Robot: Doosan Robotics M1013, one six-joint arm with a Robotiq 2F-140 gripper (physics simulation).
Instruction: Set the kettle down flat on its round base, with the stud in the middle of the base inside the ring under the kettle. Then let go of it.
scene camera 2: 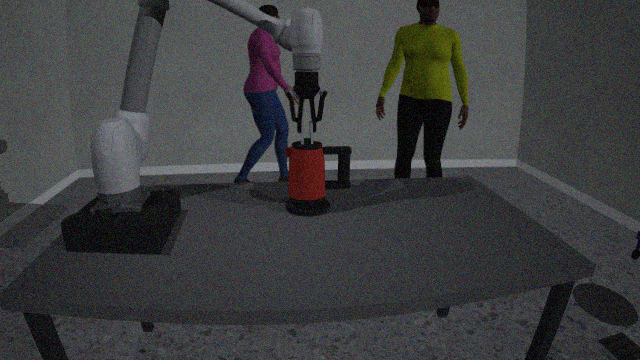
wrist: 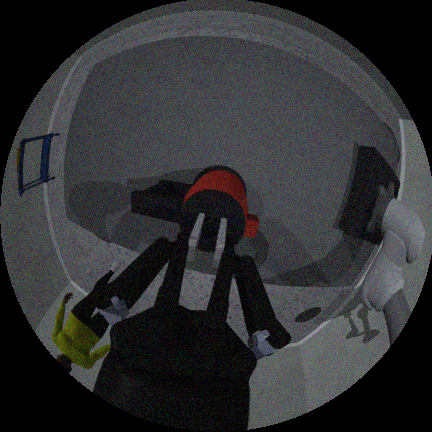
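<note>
The red kettle (scene camera 2: 306, 172) (wrist: 220, 185) stands upright over its round black base (scene camera 2: 307, 207) (wrist: 220, 168) toward the back of the table. In the scene view, its lower edge meets the base with no visible gap, and it looks roughly centred. Its black handle points right there and its small red spout left. The stud and the ring are hidden under the kettle, so their fit cannot be seen. My gripper (scene camera 2: 307, 136) (wrist: 210, 224) points down above the kettle, its light fingertips shut on the black knob of the lid.
The grey table (scene camera 2: 310, 270) (wrist: 225, 100) carries the robot's black mounting block (scene camera 2: 117, 232) (wrist: 367, 192) at the left in the scene view. A person in yellow (scene camera 2: 427, 62) (wrist: 77, 340) and one in pink (scene camera 2: 262, 65) stand behind the table. A blue frame (wrist: 46, 157) stands beyond the table.
</note>
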